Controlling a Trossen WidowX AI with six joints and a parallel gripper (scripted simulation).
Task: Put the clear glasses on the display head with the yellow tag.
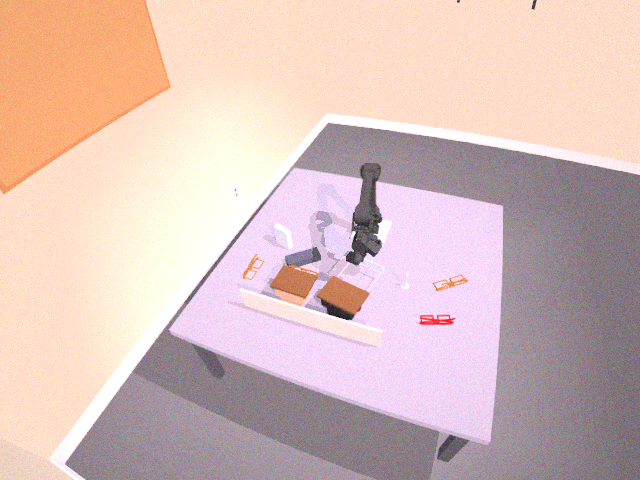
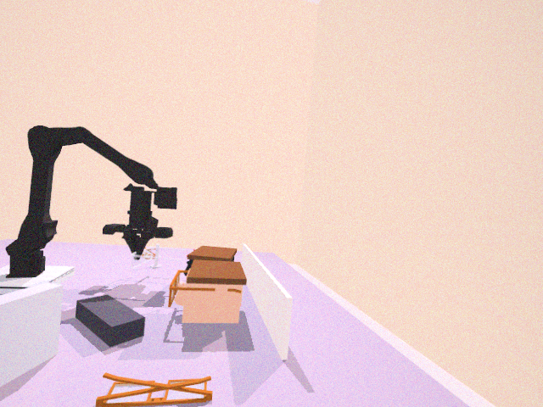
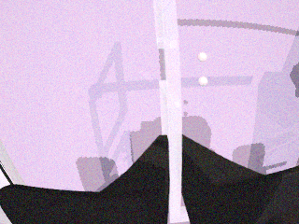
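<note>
The dark head is 200 mm ahead of my gripper tip, 40 mm to the right of it and 10 mm below it. The rest, counted from my gripper tip: tan head: 250 mm to the right, 160 mm ahead, 10 mm below; then white panel: 320 mm ahead, 170 mm to the right, 20 mm below; then white stand: 200 mm to the left, 50 mm below, 50 mm ahead.
</note>
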